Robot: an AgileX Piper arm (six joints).
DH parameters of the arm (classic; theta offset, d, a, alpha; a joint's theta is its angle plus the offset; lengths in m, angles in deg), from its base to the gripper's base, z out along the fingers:
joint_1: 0 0.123 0 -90
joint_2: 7.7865 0 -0.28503 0
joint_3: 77.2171 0 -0.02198 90
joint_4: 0 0.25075 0 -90
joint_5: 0 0 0 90
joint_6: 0 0.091 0 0
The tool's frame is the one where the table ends.
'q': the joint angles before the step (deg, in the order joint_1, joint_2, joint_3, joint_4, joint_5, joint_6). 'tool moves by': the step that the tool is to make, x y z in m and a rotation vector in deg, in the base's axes. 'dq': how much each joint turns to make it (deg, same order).
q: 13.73, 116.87, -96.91, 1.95, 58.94, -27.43
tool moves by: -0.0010, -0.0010, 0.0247, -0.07, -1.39, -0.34
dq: 0.00, -1.44, -3.18, -0.60, 3.27, 0.59
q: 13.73, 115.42, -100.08, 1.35, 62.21, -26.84
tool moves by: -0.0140, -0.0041, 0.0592, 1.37, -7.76, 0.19
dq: 0.00, -6.23, -2.69, -0.47, 1.06, -0.13
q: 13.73, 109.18, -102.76, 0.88, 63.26, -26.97
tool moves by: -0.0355, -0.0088, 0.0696, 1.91, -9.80, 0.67
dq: 0.00, -9.47, -0.63, -0.08, 0.14, -0.78
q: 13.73, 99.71, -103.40, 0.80, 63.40, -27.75
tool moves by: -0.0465, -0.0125, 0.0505, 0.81, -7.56, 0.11
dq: 0.01, -9.73, 1.99, -0.80, 0.21, -0.36
